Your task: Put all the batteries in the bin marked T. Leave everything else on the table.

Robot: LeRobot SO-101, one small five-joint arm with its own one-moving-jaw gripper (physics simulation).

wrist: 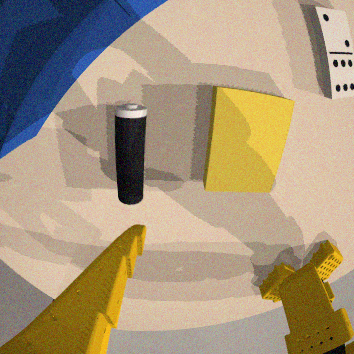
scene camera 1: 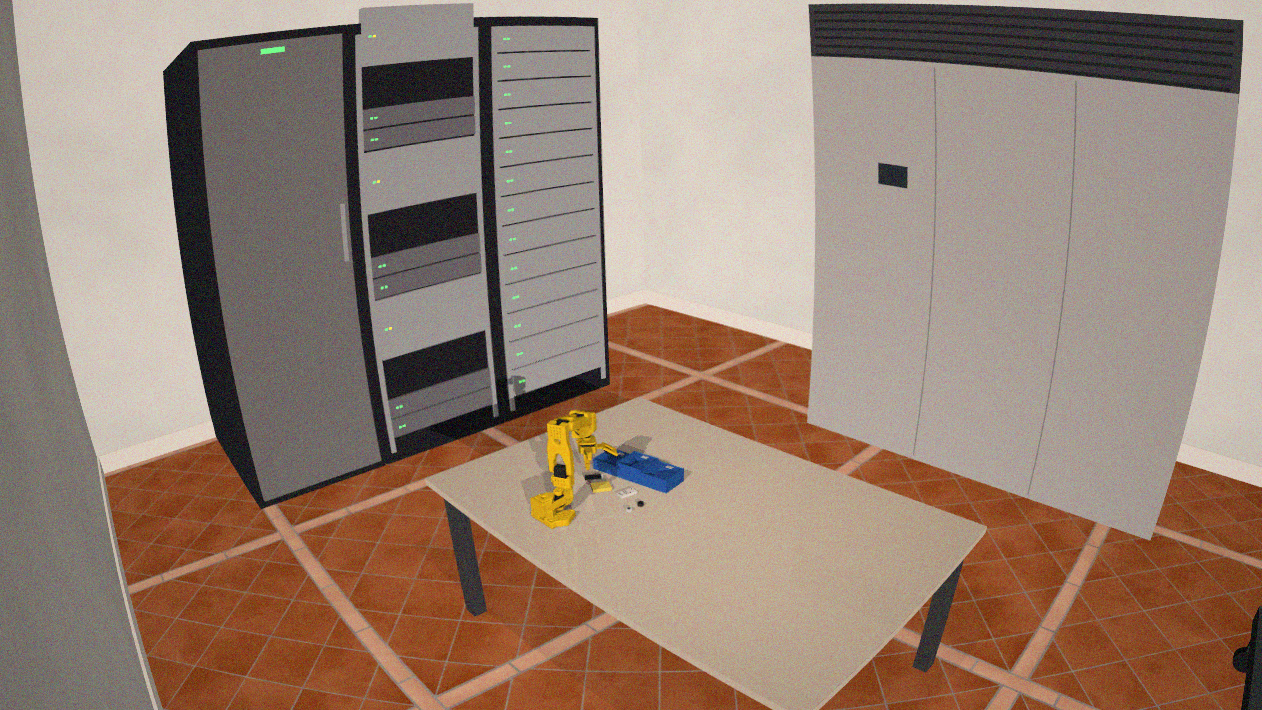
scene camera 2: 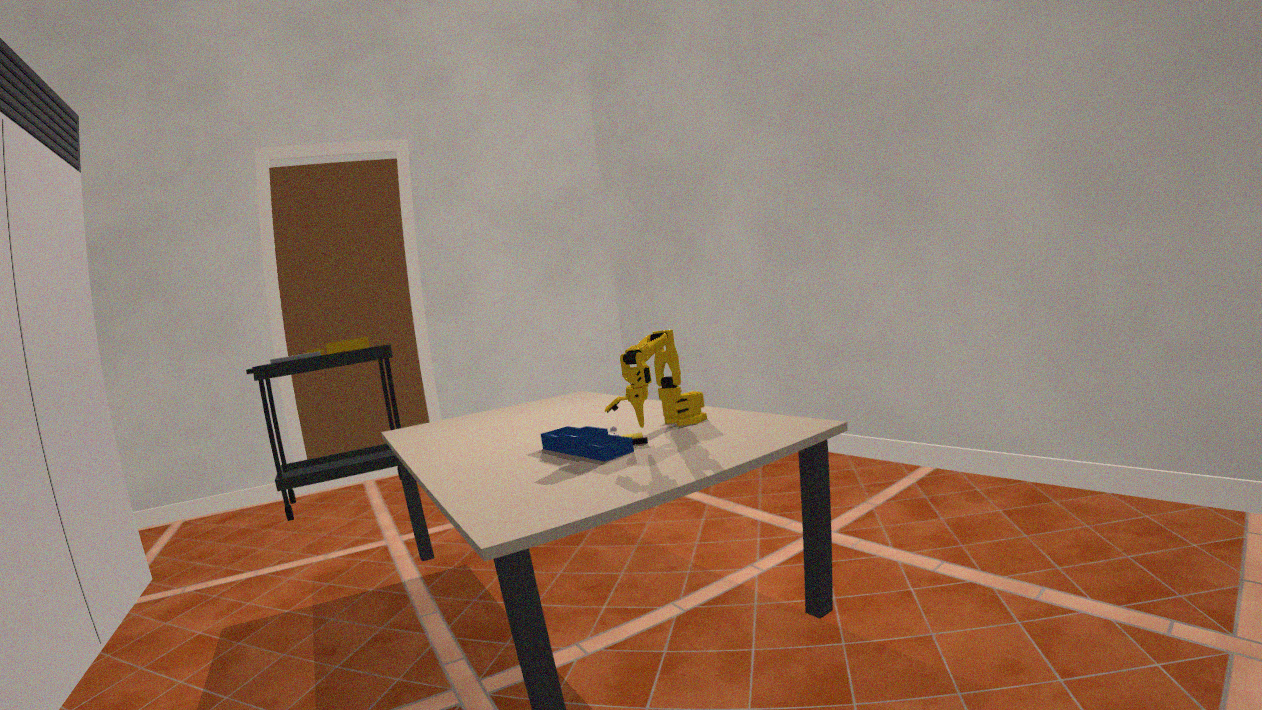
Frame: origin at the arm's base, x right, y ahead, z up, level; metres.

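Seen in the pictures: end effector, tool point: [wrist: 144, 236] [scene camera 1: 587, 468] [scene camera 2: 642, 425]; arm's base, origin of the base link: [wrist: 300, 262] [scene camera 1: 560, 514] [scene camera 2: 679, 422].
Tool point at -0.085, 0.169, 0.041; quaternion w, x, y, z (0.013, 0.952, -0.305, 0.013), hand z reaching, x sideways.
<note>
Offsets run from my tool point to a thing's top centre, as dx, dy, dz.
A black battery with a white-and-silver end {-0.001, +0.021, -0.027} [scene camera 1: 593, 476] [scene camera 2: 639, 440] [wrist: 131, 155] lies on the table beside the blue bins {+0.067, +0.123, +0.005} [scene camera 1: 657, 475] [scene camera 2: 582, 444] [wrist: 30, 65]. The bins stand in a joined row; the letter T cannot be read in these views. My gripper [scene camera 1: 603, 459] [scene camera 2: 624, 418] is fully open and empty, low over the table near the battery. In the wrist view one notched jaw shows, its tip just below the battery's black end; the moving jaw is out of the picture.
A yellow block {+0.052, +0.000, -0.031} [scene camera 1: 600, 486] [wrist: 245, 145] lies right of the battery in the wrist view. A white domino {+0.126, +0.028, -0.034} [scene camera 1: 627, 492] [wrist: 336, 52] lies beyond it. Two small parts, one dark {+0.194, +0.013, -0.033} [scene camera 1: 640, 503] and one pale {+0.194, -0.028, -0.033} [scene camera 1: 629, 507], lie near the domino. The arm's yellow base shows at the wrist view's lower right.
</note>
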